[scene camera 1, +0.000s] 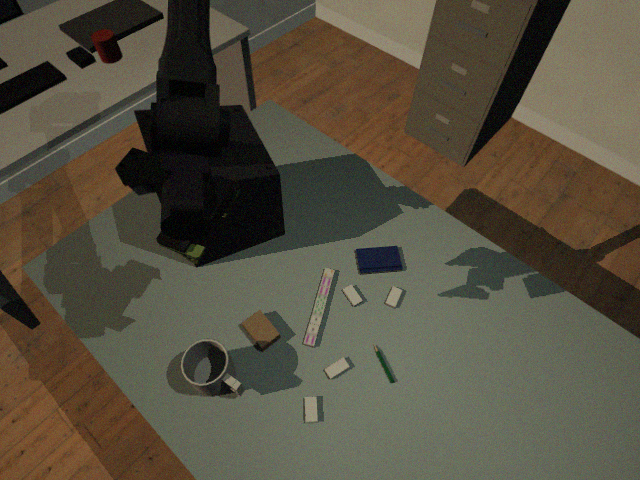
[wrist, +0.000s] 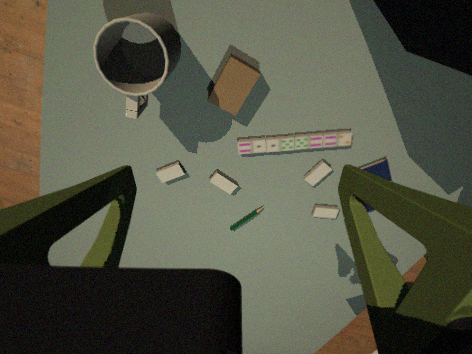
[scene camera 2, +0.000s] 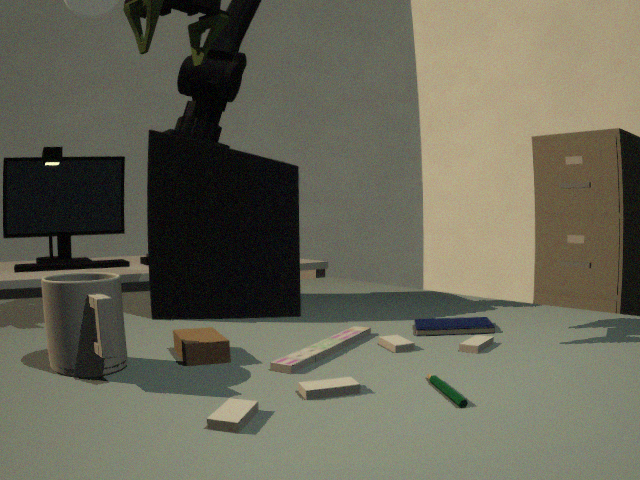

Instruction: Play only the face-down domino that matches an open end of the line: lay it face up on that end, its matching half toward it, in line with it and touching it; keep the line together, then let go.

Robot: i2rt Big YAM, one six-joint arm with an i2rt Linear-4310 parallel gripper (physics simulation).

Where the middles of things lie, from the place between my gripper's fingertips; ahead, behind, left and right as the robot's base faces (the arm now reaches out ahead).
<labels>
Right now the grey mug [scene camera 2: 83, 312] is 320 mm below my hand, 120 mm to the right of it and 70 mm ahead of it. Also, from my hand: blue book [scene camera 2: 474, 325]: 370 mm to the left, 370 mm below, 110 mm ahead; brown block [scene camera 2: 198, 346]: 360 mm below, 50 mm ahead, 20 mm to the left.
</labels>
